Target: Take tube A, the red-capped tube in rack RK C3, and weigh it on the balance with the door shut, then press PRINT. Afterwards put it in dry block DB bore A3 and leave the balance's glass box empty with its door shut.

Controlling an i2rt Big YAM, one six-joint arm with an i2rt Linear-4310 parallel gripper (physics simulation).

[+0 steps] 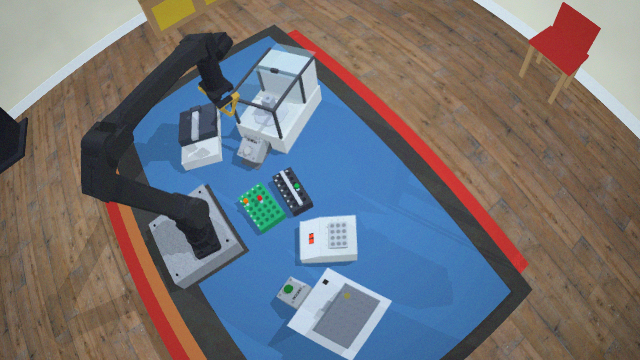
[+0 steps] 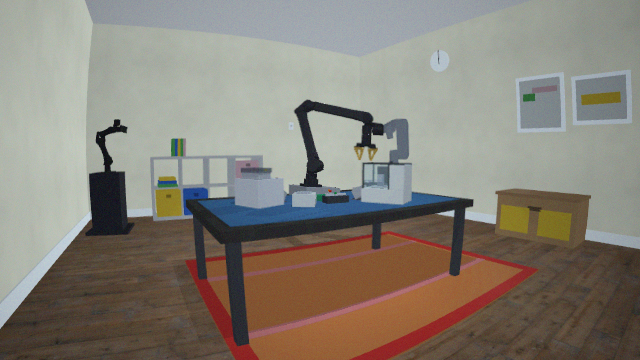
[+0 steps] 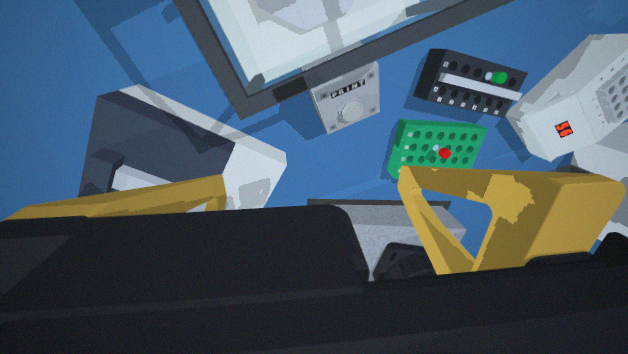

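Observation:
Tube A point(image 1: 259, 198) point(image 3: 444, 153), red-capped, stands in the green rack point(image 1: 262, 228) point(image 3: 440, 125); its exact hole is hard to read. The dry block point(image 1: 320, 256) point(image 3: 550, 112) shows a red 56 and a grey block of bores, where no tube shows. The balance point(image 1: 292, 142) point(image 2: 401, 182) has a glass box with a small grey holder point(image 1: 268, 100) on the pan; I cannot tell whether its door is shut. The PRINT box point(image 1: 253, 150) point(image 3: 345, 97) stands beside it. My gripper point(image 1: 218, 103) point(image 2: 365, 156) point(image 3: 314, 181) is open and empty, high beside the balance's glass box.
A dark-lidded white device point(image 1: 200, 125) point(image 3: 160, 145) stands near the gripper. A black rack point(image 1: 303, 207) point(image 3: 426, 75) holds a green-capped tube. An orange-capped tube point(image 1: 245, 201) stands in the green rack. A larger white device point(image 1: 300, 324) with a green-button box point(image 1: 295, 292) stands beyond the dry block.

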